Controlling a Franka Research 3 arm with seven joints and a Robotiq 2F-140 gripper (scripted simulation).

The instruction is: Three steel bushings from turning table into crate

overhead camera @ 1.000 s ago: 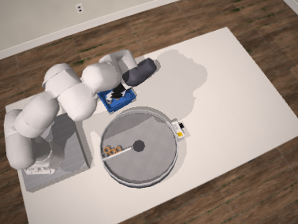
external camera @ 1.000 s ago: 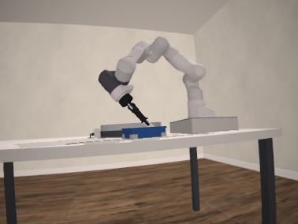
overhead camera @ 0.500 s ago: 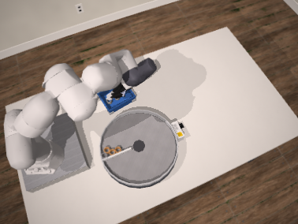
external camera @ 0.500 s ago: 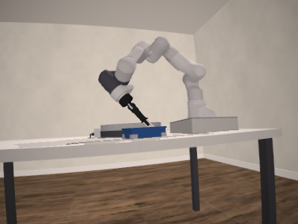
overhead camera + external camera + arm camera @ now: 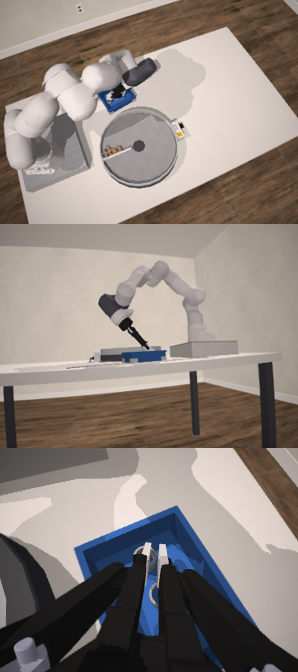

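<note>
My gripper is now 30 mm short of the crate and 30 mm above it. Also, from my hand: round grey turning table 340 mm to the right, 90 mm ahead, 10 mm below.
</note>
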